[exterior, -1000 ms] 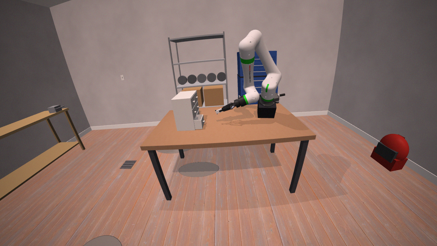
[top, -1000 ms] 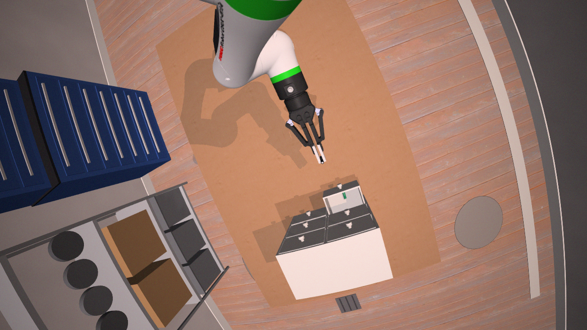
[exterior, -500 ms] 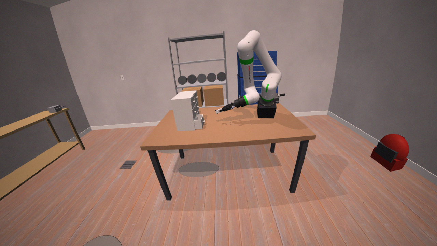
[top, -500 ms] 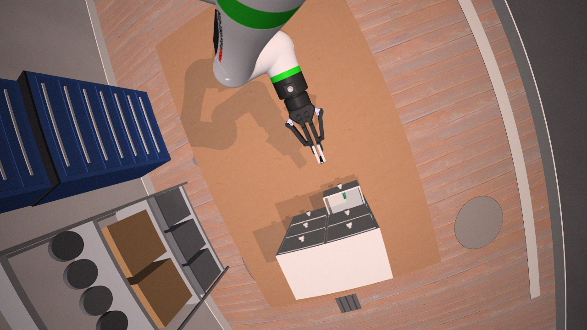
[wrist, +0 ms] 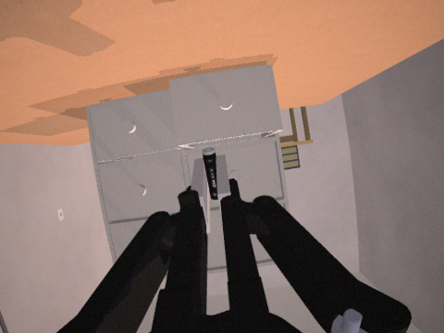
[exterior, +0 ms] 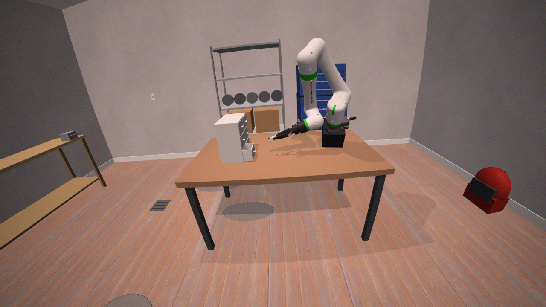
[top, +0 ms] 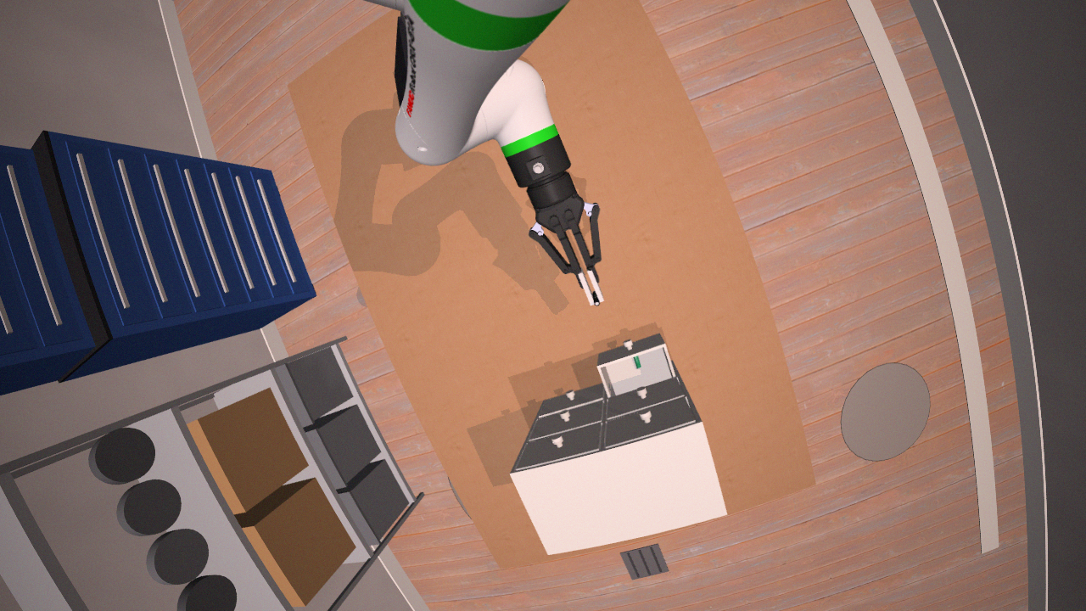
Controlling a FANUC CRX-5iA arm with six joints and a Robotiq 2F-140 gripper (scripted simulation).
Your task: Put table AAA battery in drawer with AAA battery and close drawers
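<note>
Right now the green battery is 20 cm ahead of my hand, 13 cm below it and 2 cm to the left of it. The rest, counted from my hand: AAA battery (3 cm ahead, 1 cm below).
</note>
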